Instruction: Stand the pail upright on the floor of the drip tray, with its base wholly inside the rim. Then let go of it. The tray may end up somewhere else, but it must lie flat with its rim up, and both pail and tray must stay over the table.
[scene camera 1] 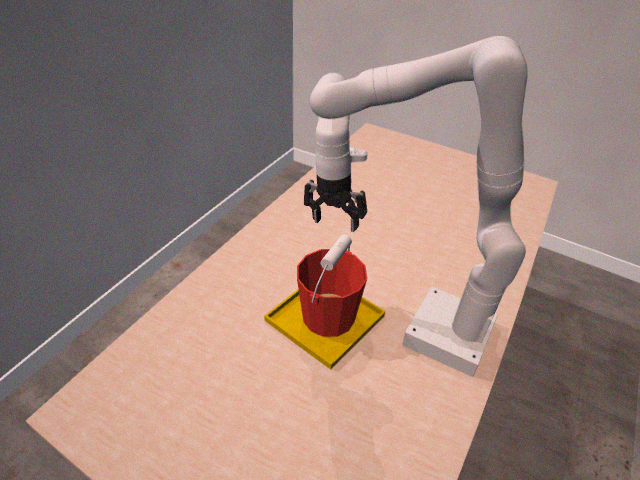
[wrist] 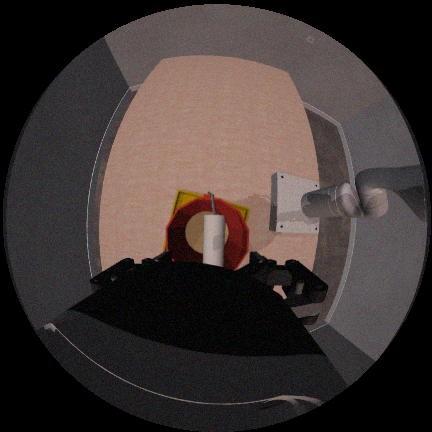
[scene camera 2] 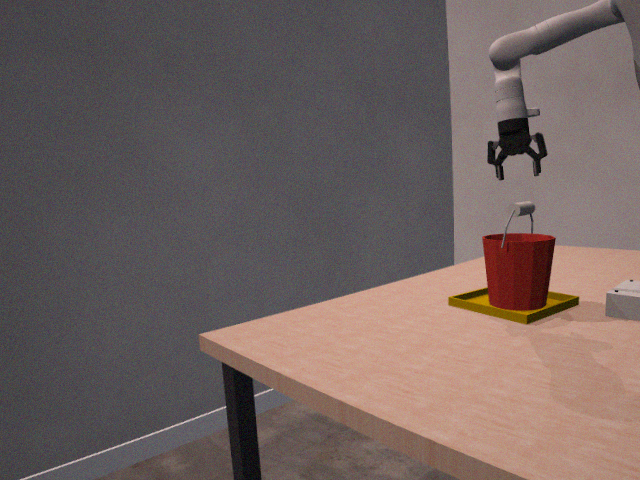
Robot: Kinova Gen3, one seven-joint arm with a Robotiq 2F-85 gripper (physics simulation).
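Pixels of known places: gripper, between the fingertips: (scene camera 1: 335,225) (wrist: 209,260) (scene camera 2: 518,178); arm's base, origin of its link: (scene camera 1: 468,328) (wrist: 309,204).
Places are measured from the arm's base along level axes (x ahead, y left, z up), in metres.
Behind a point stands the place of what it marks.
A red pail (scene camera 1: 330,315) {x 0.313, y 0.202, z 0.052 m} (scene camera 2: 518,273) {x 0.319, y 0.205, z 0.047 m} (wrist: 175,235) {x 0.434, y 0.139, z 0.064 m} stands upright on the floor of the yellow drip tray (scene camera 1: 330,356) {x 0.282, y 0.245, z -0.049 m} (scene camera 2: 526,316) {x 0.263, y 0.277, z -0.035 m} (wrist: 186,194) {x 0.433, y 0.019, z -0.050 m}, with its base inside the rim. The tray lies flat on the table, rim up. The pail's wire handle is raised, with its white grip (scene camera 1: 336,252) {x 0.338, y 0.148, z 0.214 m} (scene camera 2: 524,208) {x 0.328, y 0.155, z 0.202 m} (wrist: 214,240) {x 0.347, y 0.117, z 0.216 m} above the opening. My gripper (scene camera 1: 335,223) {x 0.354, y 0.131, z 0.277 m} (scene camera 2: 519,175) {x 0.354, y 0.131, z 0.277 m} is open and empty, a little above the white grip and apart from it. In the wrist view the gripper's body hides the near part of the pail and tray.
The robot's white base plate (scene camera 1: 431,317) {x 0.101, y 0.021, z 0.002 m} (scene camera 2: 622,305) {x 0.103, y 0.106, z -0.022 m} (wrist: 287,222) {x 0.097, y 0.074, z 0.003 m} stands on the table (scene camera 1: 206,372) {x 0.517, y 0.461, z -0.053 m} (scene camera 2: 392,356) {x 0.371, y 0.617, z -0.054 m} (wrist: 215,125) {x 0.369, y -0.266, z -0.053 m} to the right of the tray. A grey wall (scene camera 1: 144,103) (scene camera 2: 222,155) rises beyond the table's left edge. The tray lies well inside the table's edges.
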